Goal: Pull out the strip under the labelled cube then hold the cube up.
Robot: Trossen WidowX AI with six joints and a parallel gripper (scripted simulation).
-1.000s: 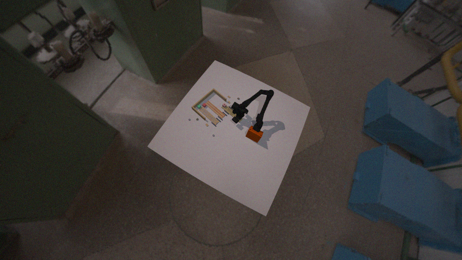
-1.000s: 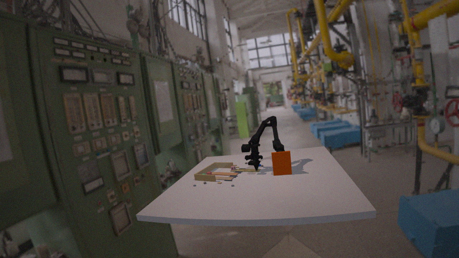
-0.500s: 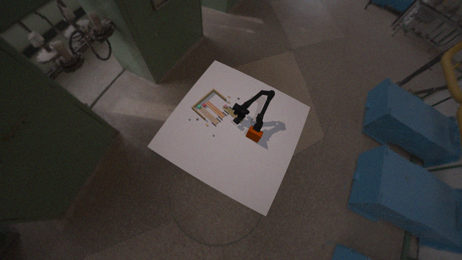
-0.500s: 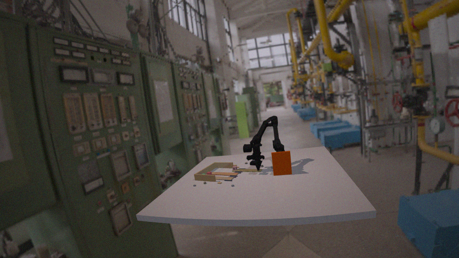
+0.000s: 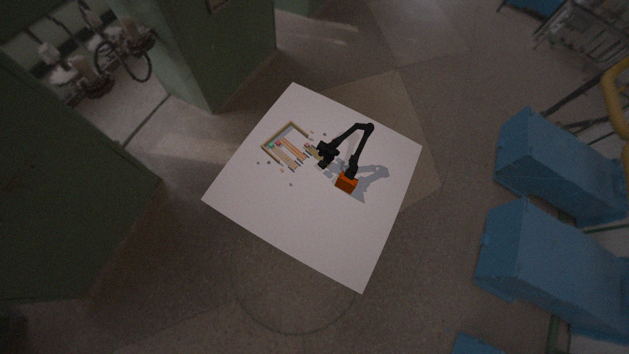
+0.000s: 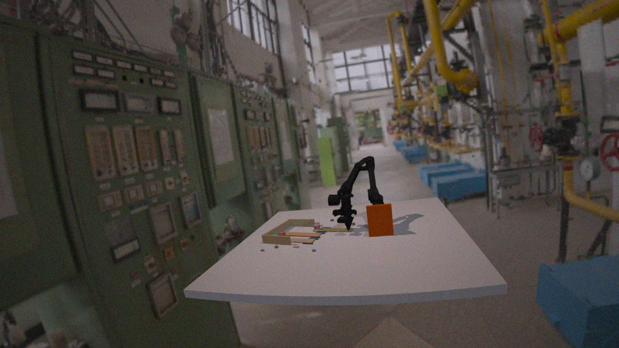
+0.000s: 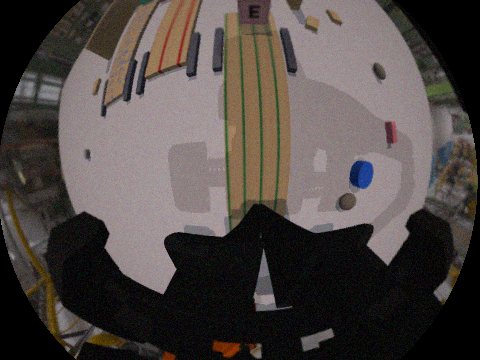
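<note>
Now: gripper tip 12 cm to the left of the small blue piece and 2 cm short of it.
</note>
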